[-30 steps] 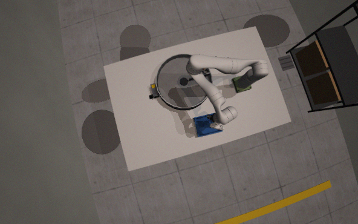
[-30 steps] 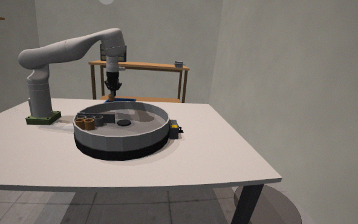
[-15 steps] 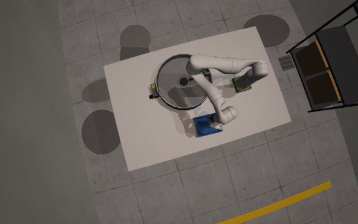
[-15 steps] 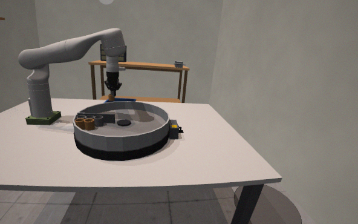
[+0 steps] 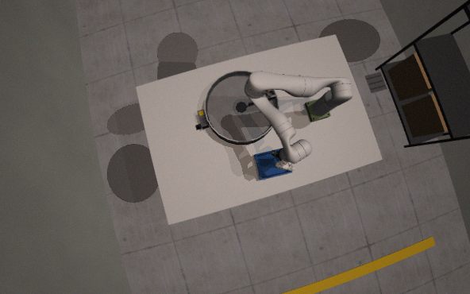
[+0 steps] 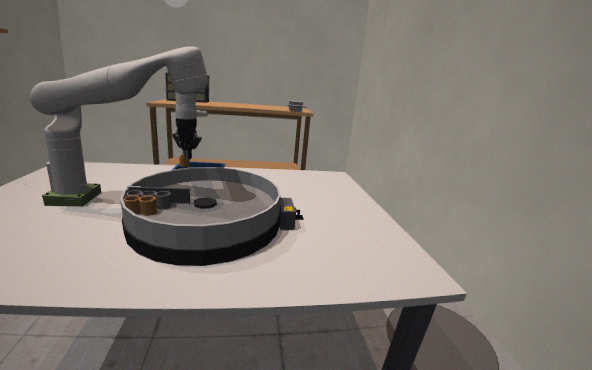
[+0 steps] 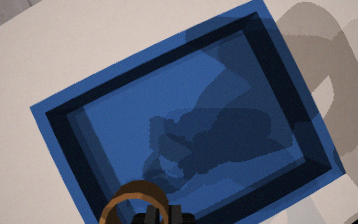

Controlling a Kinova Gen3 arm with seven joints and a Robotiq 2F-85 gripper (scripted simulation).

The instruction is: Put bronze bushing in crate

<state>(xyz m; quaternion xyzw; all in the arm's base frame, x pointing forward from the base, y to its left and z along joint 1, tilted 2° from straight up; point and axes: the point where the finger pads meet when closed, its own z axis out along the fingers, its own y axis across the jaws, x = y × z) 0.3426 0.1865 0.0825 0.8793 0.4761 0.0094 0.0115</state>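
My gripper is now 80 mm above the blue crate, 40 mm short of it and 30 mm to the right of it. Round my hand: round grey turning table: 340 mm to the right, 100 mm ahead, 50 mm below.
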